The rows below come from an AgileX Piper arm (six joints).
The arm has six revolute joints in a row. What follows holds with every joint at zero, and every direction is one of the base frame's. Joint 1 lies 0.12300 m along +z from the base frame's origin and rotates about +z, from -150.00 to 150.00 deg. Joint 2 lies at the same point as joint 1 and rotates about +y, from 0.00 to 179.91 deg. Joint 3 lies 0.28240 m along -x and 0.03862 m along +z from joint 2 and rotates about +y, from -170.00 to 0.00 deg. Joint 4 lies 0.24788 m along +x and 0.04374 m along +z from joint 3 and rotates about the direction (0.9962, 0, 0.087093), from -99.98 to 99.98 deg. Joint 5 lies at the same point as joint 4 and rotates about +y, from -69.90 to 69.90 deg. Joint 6 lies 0.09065 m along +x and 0.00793 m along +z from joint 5 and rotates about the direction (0.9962, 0, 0.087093), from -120.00 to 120.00 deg. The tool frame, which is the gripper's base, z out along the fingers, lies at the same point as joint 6; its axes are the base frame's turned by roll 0.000, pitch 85.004 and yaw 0.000 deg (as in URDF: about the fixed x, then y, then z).
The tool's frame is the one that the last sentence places.
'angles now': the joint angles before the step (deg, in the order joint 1, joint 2, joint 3, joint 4, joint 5, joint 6). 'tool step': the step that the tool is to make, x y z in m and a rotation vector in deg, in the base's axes. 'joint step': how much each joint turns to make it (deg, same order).
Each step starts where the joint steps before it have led.
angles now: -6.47 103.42 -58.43 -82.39 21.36 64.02
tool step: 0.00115 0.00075 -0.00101 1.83 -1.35 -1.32
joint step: 0.06 0.25 -0.06 -0.93 -0.38 3.57
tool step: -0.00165 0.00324 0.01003 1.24 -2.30 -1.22
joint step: 0.54 -1.58 0.00 0.65 0.35 1.72
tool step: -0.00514 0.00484 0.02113 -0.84 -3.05 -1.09
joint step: 1.15 -3.27 0.00 0.60 2.13 0.33
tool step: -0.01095 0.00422 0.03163 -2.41 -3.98 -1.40
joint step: 1.35 -4.99 0.00 0.45 3.55 -0.82
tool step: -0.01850 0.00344 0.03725 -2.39 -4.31 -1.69
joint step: 1.29 -6.33 0.00 1.77 3.91 -2.69
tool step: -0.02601 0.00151 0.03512 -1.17 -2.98 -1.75
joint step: 0.80 -6.99 0.00 4.98 3.58 -6.05
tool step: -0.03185 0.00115 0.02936 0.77 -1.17 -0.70
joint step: 0.22 -7.40 0.00 8.81 2.77 -9.65
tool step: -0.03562 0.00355 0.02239 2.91 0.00 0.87
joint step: 0.02 -7.61 0.00 11.84 2.83 -11.54
